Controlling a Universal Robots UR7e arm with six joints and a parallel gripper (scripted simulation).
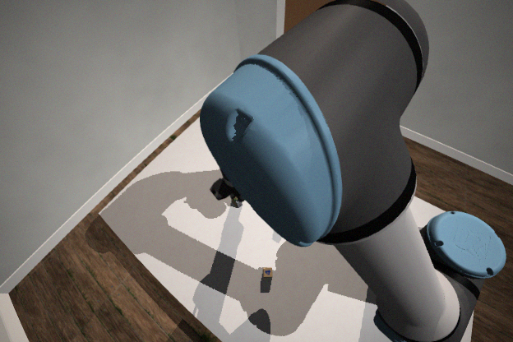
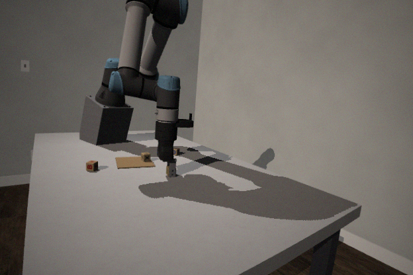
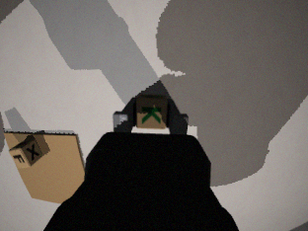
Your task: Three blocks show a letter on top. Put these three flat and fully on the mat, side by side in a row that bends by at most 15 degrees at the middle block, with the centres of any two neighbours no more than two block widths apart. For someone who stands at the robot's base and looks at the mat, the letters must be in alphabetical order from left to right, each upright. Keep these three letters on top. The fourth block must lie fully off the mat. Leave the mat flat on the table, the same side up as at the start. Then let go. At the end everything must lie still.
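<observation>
Right now the tan mat is 180 mm behind my hand, 90 mm to the right of it and 20 mm below it. Also, from my hand: block (250 mm to the right, 130 mm behind).
</observation>
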